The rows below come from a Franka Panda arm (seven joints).
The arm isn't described. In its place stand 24 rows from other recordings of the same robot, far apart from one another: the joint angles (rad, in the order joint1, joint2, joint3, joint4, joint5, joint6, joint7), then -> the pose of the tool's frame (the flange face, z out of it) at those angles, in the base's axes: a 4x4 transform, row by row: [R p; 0 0 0 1], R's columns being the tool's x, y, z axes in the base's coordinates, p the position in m.
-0.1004 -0.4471 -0.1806 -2.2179 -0.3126 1.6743 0.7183 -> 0.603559, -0.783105, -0.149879, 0.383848; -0.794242, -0.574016, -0.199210, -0.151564; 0.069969, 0.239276, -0.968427, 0.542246; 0, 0, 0, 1
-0.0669 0.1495 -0.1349 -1.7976 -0.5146 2.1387 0.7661 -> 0.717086, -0.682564, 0.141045, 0.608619; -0.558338, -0.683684, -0.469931, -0.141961; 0.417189, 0.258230, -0.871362, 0.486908; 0, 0, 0, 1
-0.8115 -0.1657 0.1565 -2.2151 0.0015 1.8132 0.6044 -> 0.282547, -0.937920, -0.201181, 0.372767; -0.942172, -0.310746, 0.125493, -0.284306; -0.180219, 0.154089, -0.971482, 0.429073; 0, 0, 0, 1
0.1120 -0.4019 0.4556 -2.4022 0.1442 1.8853 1.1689 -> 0.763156, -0.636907, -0.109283, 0.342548; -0.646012, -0.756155, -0.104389, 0.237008; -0.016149, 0.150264, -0.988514, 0.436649; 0, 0, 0, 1
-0.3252 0.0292 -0.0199 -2.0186 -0.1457 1.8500 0.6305 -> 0.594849, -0.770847, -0.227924, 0.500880; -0.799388, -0.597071, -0.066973, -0.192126; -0.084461, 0.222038, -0.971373, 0.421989; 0, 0, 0, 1
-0.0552 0.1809 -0.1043 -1.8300 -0.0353 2.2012 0.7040 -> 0.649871, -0.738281, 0.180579, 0.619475; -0.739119, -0.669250, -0.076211, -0.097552; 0.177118, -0.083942, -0.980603, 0.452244; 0, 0, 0, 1
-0.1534 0.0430 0.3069 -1.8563 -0.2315 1.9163 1.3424 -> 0.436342, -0.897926, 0.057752, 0.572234; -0.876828, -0.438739, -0.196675, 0.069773; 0.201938, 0.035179, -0.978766, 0.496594; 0, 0, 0, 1
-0.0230 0.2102 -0.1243 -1.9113 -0.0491 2.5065 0.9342 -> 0.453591, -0.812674, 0.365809, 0.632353; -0.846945, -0.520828, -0.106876, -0.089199; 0.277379, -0.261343, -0.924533, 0.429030; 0, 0, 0, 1
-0.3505 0.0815 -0.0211 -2.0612 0.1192 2.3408 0.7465 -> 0.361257, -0.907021, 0.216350, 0.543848; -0.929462, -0.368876, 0.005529, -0.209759; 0.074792, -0.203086, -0.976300, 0.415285; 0, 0, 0, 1
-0.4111 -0.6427 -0.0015 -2.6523 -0.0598 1.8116 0.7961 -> 0.363045, -0.909511, -0.202455, 0.295388; -0.926407, -0.375613, 0.026160, -0.134693; -0.099837, 0.178058, -0.978942, 0.424848; 0, 0, 0, 1
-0.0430 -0.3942 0.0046 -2.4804 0.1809 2.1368 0.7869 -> 0.609183, -0.790513, 0.063136, 0.423222; -0.789068, -0.596266, 0.147779, -0.008461; -0.079175, -0.139843, -0.987003, 0.437149; 0, 0, 0, 1
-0.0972 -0.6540 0.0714 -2.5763 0.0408 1.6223 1.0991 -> 0.384696, -0.874229, -0.296195, 0.314900; -0.913828, -0.405945, 0.011285, -0.003474; -0.130104, 0.266330, -0.955061, 0.450400; 0, 0, 0, 1
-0.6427 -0.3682 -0.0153 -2.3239 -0.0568 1.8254 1.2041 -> -0.268862, -0.953997, -0.132675, 0.332069; -0.963175, 0.265909, 0.039833, -0.262919; -0.002721, 0.138499, -0.990359, 0.472349; 0, 0, 0, 1
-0.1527 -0.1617 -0.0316 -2.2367 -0.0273 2.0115 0.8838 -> 0.492294, -0.867931, -0.065892, 0.479061; -0.870047, -0.492909, -0.007695, -0.091260; -0.025800, 0.061117, -0.997797, 0.432482; 0, 0, 0, 1
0.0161 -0.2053 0.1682 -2.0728 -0.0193 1.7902 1.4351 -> 0.316106, -0.946199, -0.069172, 0.478923; -0.947828, -0.311799, -0.066360, 0.092064; 0.041222, 0.086540, -0.995395, 0.510926; 0, 0, 0, 1
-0.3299 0.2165 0.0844 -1.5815 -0.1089 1.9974 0.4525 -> 0.766893, -0.617731, 0.174023, 0.626295; -0.604410, -0.786357, -0.127795, -0.168765; 0.215787, -0.007176, -0.976414, 0.531019; 0, 0, 0, 1
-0.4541 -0.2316 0.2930 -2.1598 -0.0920 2.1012 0.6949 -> 0.668635, -0.730763, 0.137524, 0.497305; -0.710954, -0.682450, -0.169726, -0.077300; 0.217883, 0.015712, -0.975848, 0.507494; 0, 0, 0, 1
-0.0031 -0.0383 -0.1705 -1.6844 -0.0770 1.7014 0.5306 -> 0.765473, -0.642091, 0.042068, 0.543543; -0.638163, -0.765916, -0.078235, -0.104423; 0.082454, 0.033040, -0.996047, 0.603251; 0, 0, 0, 1
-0.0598 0.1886 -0.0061 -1.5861 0.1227 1.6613 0.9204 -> 0.528166, -0.842815, -0.103457, 0.608000; -0.833273, -0.537878, 0.127842, -0.027755; -0.163394, 0.018686, -0.986384, 0.515406; 0, 0, 0, 1
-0.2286 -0.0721 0.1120 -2.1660 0.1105 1.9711 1.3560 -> 0.041913, -0.993224, -0.108394, 0.505289; -0.992818, -0.053570, 0.106974, -0.051520; -0.112056, 0.103132, -0.988336, 0.416832; 0, 0, 0, 1
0.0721 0.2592 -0.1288 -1.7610 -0.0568 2.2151 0.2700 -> 0.938095, -0.288360, 0.191902, 0.648505; -0.276235, -0.957072, -0.087790, -0.032429; 0.208979, 0.029345, -0.977480, 0.438240; 0, 0, 0, 1
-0.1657 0.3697 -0.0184 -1.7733 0.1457 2.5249 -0.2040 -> 0.920518, -0.072369, 0.383938, 0.668563; -0.081752, -0.996619, 0.008150, -0.124691; 0.382050, -0.038890, -0.923323, 0.392731; 0, 0, 0, 1
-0.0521 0.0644 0.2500 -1.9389 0.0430 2.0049 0.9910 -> 0.688152, -0.725534, -0.006898, 0.562564; -0.724209, -0.687415, 0.054612, 0.113229; -0.044365, -0.032586, -0.998484, 0.451351; 0, 0, 0, 1
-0.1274 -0.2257 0.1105 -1.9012 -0.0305 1.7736 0.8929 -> 0.611408, -0.785522, 0.095577, 0.498613; -0.784551, -0.617503, -0.056305, -0.005808; 0.103248, -0.040560, -0.993828, 0.602857; 0, 0, 0, 1
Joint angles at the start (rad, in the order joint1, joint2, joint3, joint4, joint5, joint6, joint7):
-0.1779, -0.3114, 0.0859, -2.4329, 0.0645, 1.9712, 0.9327
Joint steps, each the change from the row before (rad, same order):
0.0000, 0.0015, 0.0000, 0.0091, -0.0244, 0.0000, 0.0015
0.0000, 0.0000, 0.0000, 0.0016, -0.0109, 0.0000, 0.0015
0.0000, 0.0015, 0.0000, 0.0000, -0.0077, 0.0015, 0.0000
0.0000, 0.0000, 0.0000, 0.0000, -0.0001, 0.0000, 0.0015
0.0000, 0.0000, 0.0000, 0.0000, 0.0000, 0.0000, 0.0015
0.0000, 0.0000, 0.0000, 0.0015, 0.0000, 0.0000, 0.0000
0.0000, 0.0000, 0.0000, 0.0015, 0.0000, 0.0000, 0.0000
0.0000, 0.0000, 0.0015, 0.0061, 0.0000, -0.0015, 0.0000
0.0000, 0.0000, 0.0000, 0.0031, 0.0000, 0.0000, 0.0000
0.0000, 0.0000, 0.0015, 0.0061, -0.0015, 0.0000, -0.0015
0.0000, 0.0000, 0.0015, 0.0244, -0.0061, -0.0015, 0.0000
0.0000, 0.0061, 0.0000, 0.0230, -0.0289, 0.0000, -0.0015
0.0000, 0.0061, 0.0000, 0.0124, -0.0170, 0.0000, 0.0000
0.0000, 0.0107, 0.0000, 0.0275, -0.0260, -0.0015, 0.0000
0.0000, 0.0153, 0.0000, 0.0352, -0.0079, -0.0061, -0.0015
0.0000, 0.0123, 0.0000, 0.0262, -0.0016, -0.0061, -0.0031
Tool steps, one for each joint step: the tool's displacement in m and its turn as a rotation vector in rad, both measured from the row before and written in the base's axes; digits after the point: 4 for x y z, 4 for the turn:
0.0022, -0.0017, 0.0034, -0.0215, -0.0052, 0.0115
0.0003, -0.0007, 0.0007, -0.0096, -0.0005, 0.0042
0.0002, -0.0005, -0.0005, -0.0064, 0.0007, 0.0040
0.0000, 0.0000, 0.0000, -0.0003, 0.0000, -0.0014
0.0000, 0.0000, 0.0000, -0.0002, 0.0000, -0.0015
0.0004, 0.0000, 0.0007, -0.0001, -0.0015, 0.0000
0.0004, 0.0000, 0.0007, -0.0001, -0.0015, 0.0000
0.0014, 0.0006, 0.0026, -0.0009, -0.0045, 0.0016
0.0008, 0.0000, 0.0014, -0.0003, -0.0031, 0.0001
0.0015, 0.0005, 0.0027, -0.0021, -0.0059, 0.0038
0.0055, 0.0001, 0.0109, -0.0078, -0.0221, 0.0051
0.0056, -0.0022, 0.0078, -0.0262, -0.0142, 0.0158
0.0033, -0.0013, 0.0030, -0.0150, -0.0048, 0.0082
0.0068, -0.0021, 0.0079, -0.0236, -0.0129, 0.0124
0.0083, -0.0011, 0.0089, -0.0071, -0.0131, 0.0053
0.0061, -0.0006, 0.0060, -0.0011, -0.0075, 0.0039

